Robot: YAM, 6 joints.
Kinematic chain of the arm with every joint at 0, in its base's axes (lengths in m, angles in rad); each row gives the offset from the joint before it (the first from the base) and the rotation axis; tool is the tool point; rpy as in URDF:
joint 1: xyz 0 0 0.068 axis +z
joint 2: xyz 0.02 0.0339 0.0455 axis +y
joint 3: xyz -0.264 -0.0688 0 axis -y
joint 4: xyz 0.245 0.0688 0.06 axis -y
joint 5: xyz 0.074 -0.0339 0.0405 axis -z
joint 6: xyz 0.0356 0 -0.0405 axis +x
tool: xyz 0 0 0 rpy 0 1.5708 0
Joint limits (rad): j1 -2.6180..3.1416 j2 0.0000..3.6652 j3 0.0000..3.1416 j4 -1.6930..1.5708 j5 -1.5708..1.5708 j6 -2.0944..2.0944
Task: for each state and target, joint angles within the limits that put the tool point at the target. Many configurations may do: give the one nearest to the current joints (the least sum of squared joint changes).
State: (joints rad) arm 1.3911 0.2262 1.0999 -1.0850 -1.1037 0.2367
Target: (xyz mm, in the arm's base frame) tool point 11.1 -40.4 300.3
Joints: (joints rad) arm 2.2096 0.0000 0.8917 -1.2934 -0.4404 0.2367
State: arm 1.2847 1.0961 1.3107 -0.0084 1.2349 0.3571
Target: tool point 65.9 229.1 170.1
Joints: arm 1.4305 1.3869 0.5995 -0.1846 1.2028 0.3571
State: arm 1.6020 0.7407 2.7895 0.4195 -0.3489 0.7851
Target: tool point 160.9 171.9 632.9
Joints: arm 0.7816 1.4314 2.0083 0.1741 -0.2460 0.7851
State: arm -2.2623 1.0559 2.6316 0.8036 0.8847 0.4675
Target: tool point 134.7 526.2 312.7
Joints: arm -1.8717 0.4592 2.9464 0.8552 0.8734 0.4675
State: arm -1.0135 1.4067 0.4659 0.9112 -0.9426 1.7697
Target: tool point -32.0 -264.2 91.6
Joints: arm -1.7904 1.7806 0.4054 0.8222 -0.8326 1.7697
